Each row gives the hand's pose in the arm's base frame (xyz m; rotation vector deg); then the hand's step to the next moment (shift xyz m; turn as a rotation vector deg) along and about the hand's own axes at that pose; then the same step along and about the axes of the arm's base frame.
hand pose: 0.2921 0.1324 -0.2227 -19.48 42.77 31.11
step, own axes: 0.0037 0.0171 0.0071 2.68 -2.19 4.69
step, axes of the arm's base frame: -0.0037 0.0185 0.0005 5.45 1.37 1.54
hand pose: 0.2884 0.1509 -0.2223 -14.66 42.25 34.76
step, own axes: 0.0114 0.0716 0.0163 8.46 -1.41 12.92
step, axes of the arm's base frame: -0.0273 0.0690 0.0031 12.88 7.93 3.43
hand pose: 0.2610 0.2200 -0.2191 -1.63 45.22 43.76
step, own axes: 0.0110 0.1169 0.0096 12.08 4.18 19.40
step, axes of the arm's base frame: -0.0625 0.0956 0.0289 15.09 16.16 7.13
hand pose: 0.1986 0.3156 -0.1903 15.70 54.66 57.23
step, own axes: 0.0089 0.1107 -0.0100 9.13 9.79 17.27
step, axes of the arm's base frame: -0.0714 0.0656 0.0551 9.54 16.39 10.85
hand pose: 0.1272 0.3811 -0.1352 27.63 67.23 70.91
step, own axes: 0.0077 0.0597 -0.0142 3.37 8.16 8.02
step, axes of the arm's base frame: -0.0412 0.0223 0.0403 2.84 8.01 8.37
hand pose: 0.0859 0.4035 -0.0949 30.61 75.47 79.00
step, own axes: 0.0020 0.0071 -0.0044 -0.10 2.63 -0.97
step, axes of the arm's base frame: -0.0072 0.0016 0.0044 -1.84 0.10 2.12
